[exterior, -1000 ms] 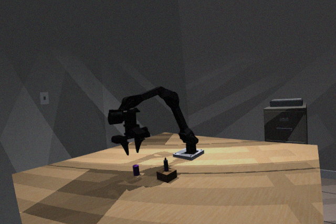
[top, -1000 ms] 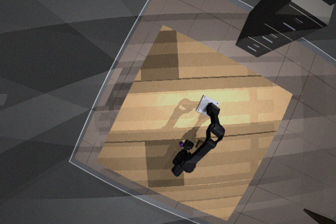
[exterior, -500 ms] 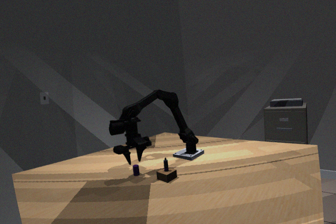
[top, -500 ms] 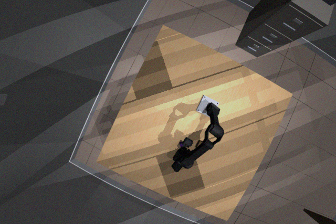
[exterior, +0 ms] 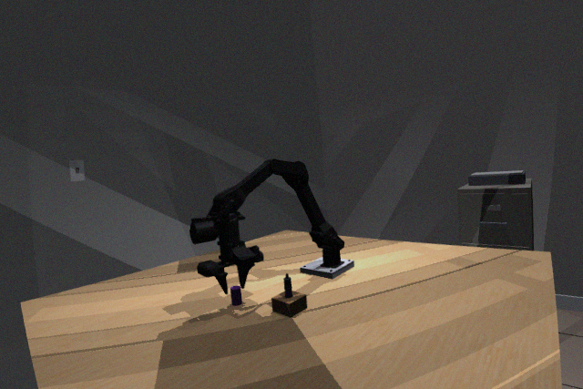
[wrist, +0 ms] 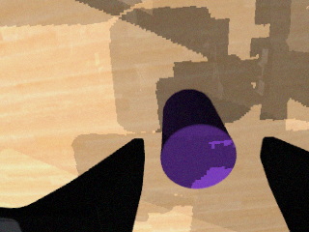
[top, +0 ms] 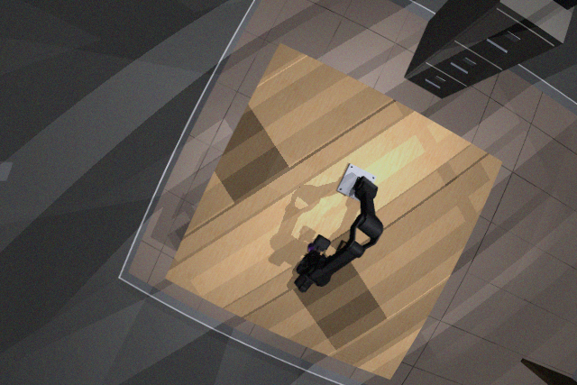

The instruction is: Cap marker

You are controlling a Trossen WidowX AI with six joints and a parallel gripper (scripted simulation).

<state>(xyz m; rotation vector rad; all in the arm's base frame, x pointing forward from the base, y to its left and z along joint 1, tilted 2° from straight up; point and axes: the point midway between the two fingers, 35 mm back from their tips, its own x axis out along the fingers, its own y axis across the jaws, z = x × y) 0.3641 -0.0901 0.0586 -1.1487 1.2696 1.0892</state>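
My gripper tip is 1 cm above the purple cap.
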